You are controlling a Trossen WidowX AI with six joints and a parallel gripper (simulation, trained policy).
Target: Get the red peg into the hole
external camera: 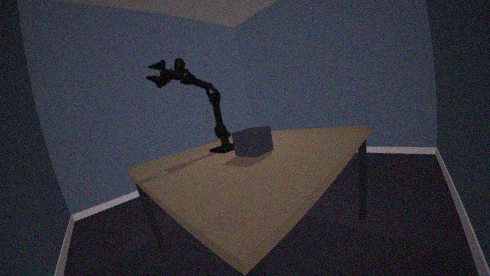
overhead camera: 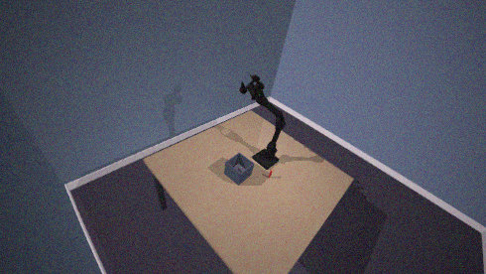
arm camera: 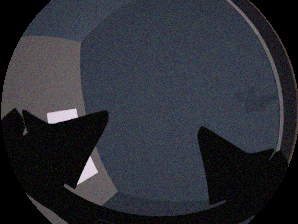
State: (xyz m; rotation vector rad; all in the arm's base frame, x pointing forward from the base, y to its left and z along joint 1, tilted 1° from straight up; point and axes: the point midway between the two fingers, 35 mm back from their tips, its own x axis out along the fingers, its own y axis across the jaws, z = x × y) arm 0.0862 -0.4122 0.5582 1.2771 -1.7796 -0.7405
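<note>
Now: gripper tip 7 cm short of the red peg, 61 cm to the right of it and 55 cm above it.
</note>
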